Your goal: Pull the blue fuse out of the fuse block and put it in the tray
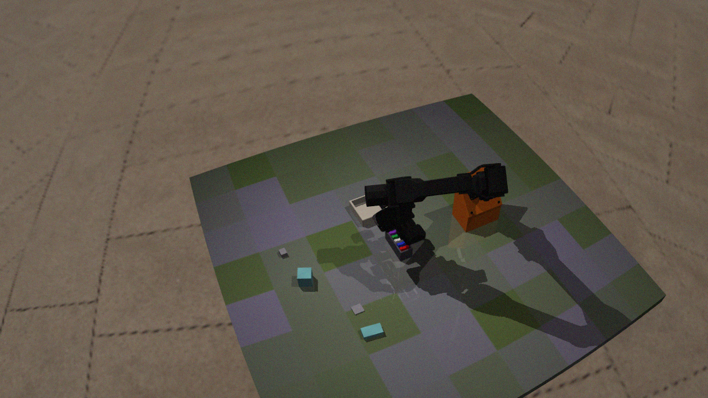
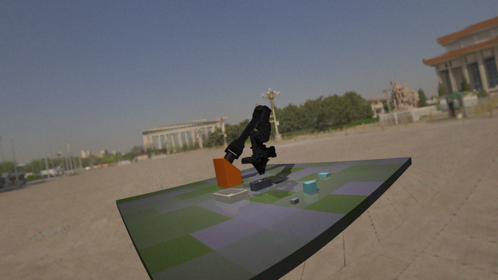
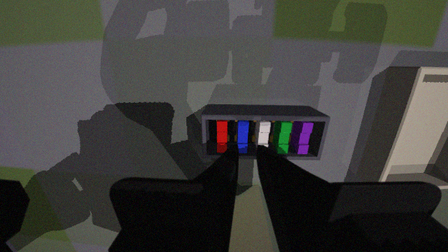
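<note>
The blue fuse lies 4 cm below my gripper tip. From my gripper tip the other things lie so: cyan cube: 30 cm ahead, 5 cm below, 3 cm to the right; then flat cyan block: 22 cm to the left, 22 cm ahead, 6 cm below; then cream tray: 20 cm to the right, 6 cm below, 1 cm behind.
</note>
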